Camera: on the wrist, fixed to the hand. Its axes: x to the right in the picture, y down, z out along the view.
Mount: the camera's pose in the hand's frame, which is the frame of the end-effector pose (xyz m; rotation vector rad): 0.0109 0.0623 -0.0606 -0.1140 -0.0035 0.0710
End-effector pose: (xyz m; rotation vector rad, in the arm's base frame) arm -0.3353 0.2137 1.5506 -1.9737 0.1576 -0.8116
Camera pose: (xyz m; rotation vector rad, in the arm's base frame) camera -0.3499 0.1315 1.5239 -2.0640 0.2757 -0.7678
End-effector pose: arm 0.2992 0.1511 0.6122 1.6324 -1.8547 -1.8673
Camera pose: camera 0.2968 0.0840 0.6685 1.5087 -1.7478 -1.9097
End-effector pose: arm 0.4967 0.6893 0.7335 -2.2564 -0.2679 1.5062
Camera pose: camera 0.5523 0.6236 0.7171 -2.3753 -0.2841 1.5676
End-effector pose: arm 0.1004 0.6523 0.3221 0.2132 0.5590 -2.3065
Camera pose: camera 0.1357 0.6336 0.2441 0.1715 0.6685 -2.1985
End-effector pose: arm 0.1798 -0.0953 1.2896 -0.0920 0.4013 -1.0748
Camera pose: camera 0.2144 -0.0676 1.2140 -0.1796 0.4595 -0.9815
